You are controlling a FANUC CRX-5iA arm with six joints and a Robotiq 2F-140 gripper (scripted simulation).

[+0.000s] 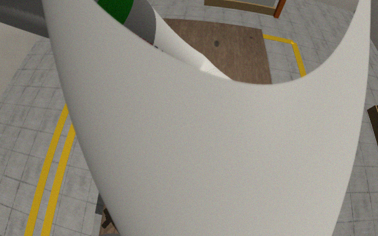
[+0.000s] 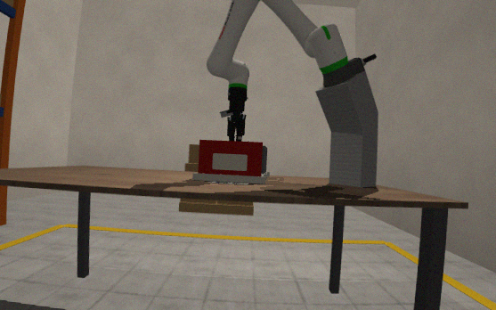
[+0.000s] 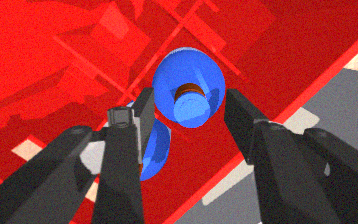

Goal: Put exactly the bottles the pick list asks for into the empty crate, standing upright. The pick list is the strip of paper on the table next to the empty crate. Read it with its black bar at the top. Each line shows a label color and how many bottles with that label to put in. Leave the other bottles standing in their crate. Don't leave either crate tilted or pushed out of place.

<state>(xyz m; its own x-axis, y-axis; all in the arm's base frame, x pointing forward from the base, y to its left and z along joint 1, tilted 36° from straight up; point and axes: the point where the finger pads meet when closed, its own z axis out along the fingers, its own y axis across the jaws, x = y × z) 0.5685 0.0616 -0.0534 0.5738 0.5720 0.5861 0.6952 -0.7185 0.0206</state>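
The green-label bottle lies 1 cm ahead of my hand, 15 cm to the right of it and 8 cm below it. Also, from my hand: grey crate (2 cm ahead, 19 cm to the right, 9 cm below); red crate (1 cm behind, 4 cm to the left, 9 cm below); blue-label bottle (8 cm below).
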